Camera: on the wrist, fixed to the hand. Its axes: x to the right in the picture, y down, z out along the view.
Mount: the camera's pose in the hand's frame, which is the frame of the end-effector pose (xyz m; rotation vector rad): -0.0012 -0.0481 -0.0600 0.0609 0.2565 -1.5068
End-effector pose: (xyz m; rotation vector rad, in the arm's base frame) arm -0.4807 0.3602 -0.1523 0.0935 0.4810 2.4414
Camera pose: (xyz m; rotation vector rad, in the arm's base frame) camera -0.4628 0.3755 -0.2255 -0.4186 0.4627 0.9526
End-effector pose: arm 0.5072 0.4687 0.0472 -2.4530 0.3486 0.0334
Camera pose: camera 0.5146 0.4684 0.1237 -2.0608 -1.3700 -0.8840
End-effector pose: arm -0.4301 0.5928 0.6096 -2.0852 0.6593 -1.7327
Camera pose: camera -0.4830 0.6351 0.6461 1.6312 0.8786 1.7334
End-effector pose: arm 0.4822 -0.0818 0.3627 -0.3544 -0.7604 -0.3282
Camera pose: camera 0.4980 -0.1500 0.3308 0.3966 -0.6563 -1.7193
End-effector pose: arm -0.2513 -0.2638 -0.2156 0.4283 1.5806 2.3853
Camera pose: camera -0.2706 -0.2969 -0.2823 -0.8305 1.2345 1.1870
